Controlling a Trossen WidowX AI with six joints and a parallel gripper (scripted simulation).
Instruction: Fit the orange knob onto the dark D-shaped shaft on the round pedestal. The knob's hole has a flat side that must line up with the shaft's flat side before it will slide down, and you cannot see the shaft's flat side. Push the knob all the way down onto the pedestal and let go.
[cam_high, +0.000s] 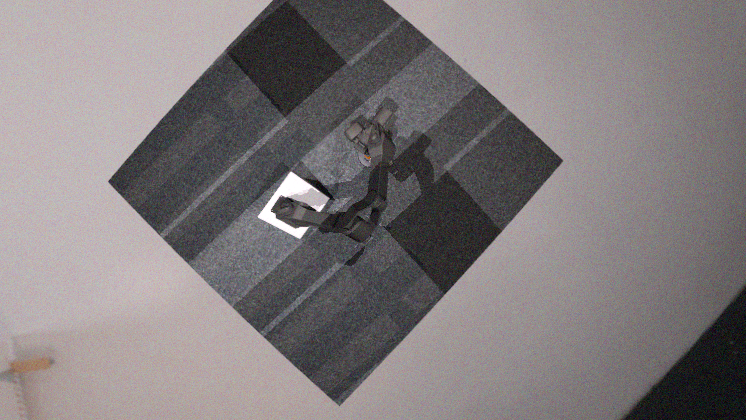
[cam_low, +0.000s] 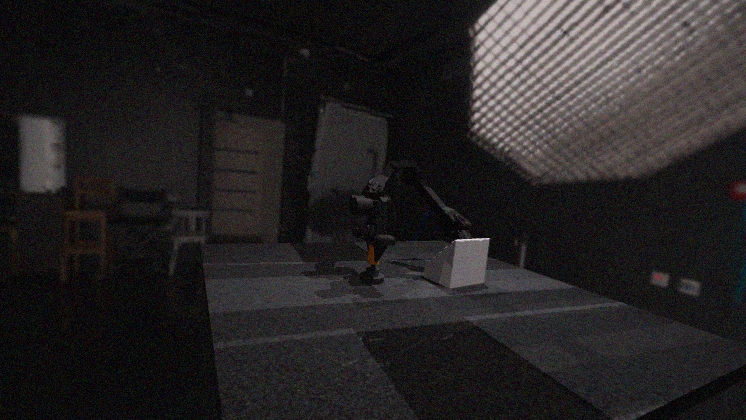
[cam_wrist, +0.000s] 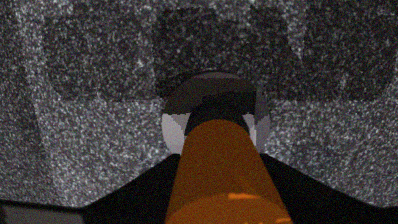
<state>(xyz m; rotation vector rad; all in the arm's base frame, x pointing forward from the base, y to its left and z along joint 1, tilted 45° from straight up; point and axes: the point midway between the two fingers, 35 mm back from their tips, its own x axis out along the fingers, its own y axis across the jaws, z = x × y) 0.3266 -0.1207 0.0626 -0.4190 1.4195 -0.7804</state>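
The orange knob is 20 mm above my gripper tip. Also, from my gripper tip: dark pedestal base: 40 mm below.
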